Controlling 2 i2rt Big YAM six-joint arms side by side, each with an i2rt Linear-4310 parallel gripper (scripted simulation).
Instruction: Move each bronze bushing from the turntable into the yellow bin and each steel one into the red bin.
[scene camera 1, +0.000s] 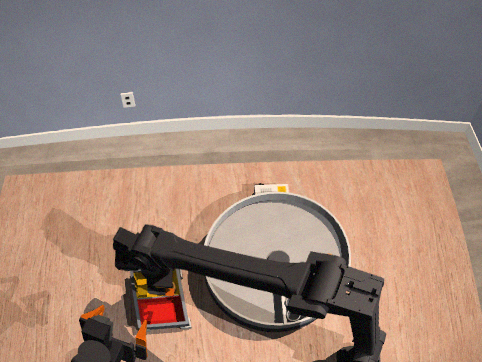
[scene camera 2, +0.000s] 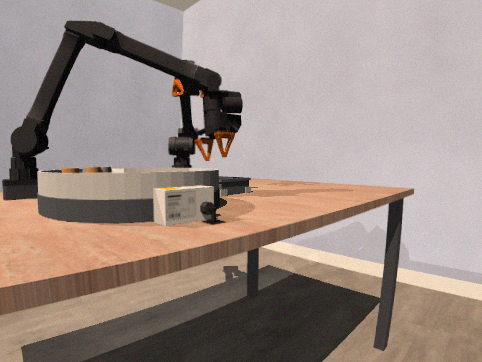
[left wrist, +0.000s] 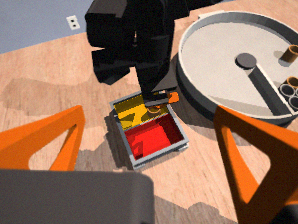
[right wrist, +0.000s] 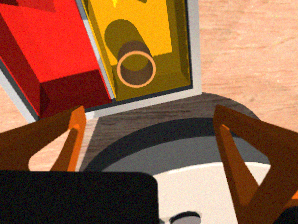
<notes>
In view: the left gripper (left wrist: 149, 112), the right gripper (scene camera 2: 215, 159), a red bin (scene camera 1: 167, 309), a yellow bin (left wrist: 132, 112), a bronze bushing (right wrist: 140, 78) and a turntable (scene camera 1: 279, 230).
The red bin is seen too in the left wrist view (left wrist: 162, 132). The right gripper shows as well in the right wrist view (right wrist: 149, 112).
</notes>
